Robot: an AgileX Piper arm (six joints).
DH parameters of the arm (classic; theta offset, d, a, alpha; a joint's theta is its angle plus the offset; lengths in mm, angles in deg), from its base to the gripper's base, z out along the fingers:
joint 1: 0 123 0 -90
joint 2: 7.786 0 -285.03 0
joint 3: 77.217 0 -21.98 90
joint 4: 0 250.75 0 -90
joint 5: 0 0 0 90
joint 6: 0 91 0 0
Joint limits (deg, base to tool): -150..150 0..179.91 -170..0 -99.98..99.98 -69.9..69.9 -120..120
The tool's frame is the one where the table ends.
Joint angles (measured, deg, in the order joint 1, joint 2, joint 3, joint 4, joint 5, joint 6), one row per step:
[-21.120 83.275 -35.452 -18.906 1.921 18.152]
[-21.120 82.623 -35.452 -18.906 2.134 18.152]
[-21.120 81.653 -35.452 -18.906 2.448 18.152]
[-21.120 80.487 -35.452 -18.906 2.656 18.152]
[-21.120 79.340 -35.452 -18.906 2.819 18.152]
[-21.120 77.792 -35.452 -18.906 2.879 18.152]
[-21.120 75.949 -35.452 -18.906 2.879 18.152]
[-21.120 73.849 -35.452 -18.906 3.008 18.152]
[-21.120 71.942 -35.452 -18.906 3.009 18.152]
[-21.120 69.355 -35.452 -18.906 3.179 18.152]
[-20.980 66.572 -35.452 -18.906 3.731 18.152]
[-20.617 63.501 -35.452 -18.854 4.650 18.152]
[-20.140 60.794 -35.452 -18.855 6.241 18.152]
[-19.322 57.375 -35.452 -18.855 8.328 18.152]
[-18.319 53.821 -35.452 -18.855 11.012 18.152]
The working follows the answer.
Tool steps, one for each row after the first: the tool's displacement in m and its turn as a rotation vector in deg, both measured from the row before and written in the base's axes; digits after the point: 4 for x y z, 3 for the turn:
[-0.0010 0.0003 0.0028 -0.206 -0.403 -0.051]
[-0.0015 0.0004 0.0042 -0.306 -0.603 -0.076]
[-0.0017 0.0005 0.0052 -0.390 -0.888 -0.051]
[-0.0017 0.0006 0.0051 -0.389 -0.914 -0.041]
[-0.0023 0.0008 0.0070 -0.549 -1.387 -0.015]
[-0.0029 0.0011 0.0083 -0.664 -1.719 0.000]
[-0.0037 0.0014 0.0092 -0.735 -1.837 -0.034]
[-0.0035 0.0014 0.0084 -0.687 -1.778 0.000]
[-0.0053 0.0020 0.0109 -0.900 -2.253 -0.048]
[-0.0063 0.0028 0.0110 -0.889 -2.080 -0.019]
[-0.0075 0.0039 0.0113 -0.853 -2.031 0.071]
[-0.0075 0.0039 0.0085 -0.597 -1.060 0.000]
[-0.0098 0.0056 0.0100 -0.690 -1.286 0.179]
[-0.0110 0.0061 0.0089 -0.542 -0.887 0.166]

Tool pose at each row, in the base's axes (x y z in m, rotation vector in deg; rounded; the steps above come from the unrounded poses):
[0.2505 -0.0978 0.1897 24.206 132.961 -11.430]
[0.2495 -0.0975 0.1925 24.167 132.518 -11.590]
[0.2480 -0.0971 0.1967 24.108 131.856 -11.824]
[0.2463 -0.0966 0.2019 23.981 130.902 -12.068]
[0.2446 -0.0960 0.2070 23.843 129.924 -12.297]
[0.2423 -0.0952 0.2140 23.602 128.456 -12.569]
[0.2395 -0.0941 0.2223 23.290 126.642 -12.873]
[0.2358 -0.0927 0.2315 22.980 124.693 -13.237]
[0.2323 -0.0914 0.2399 22.657 122.815 -13.538]
[0.2270 -0.0894 0.2508 22.281 120.422 -13.967]
[0.2206 -0.0867 0.2618 21.871 118.204 -14.398]
[0.2131 -0.0827 0.2731 21.388 116.054 -14.741]
[0.2057 -0.0788 0.2815 21.080 114.896 -15.092]
[0.1959 -0.0732 0.2915 20.548 113.520 -15.366]
[0.1849 -0.0671 0.3005 20.098 112.563 -15.590]

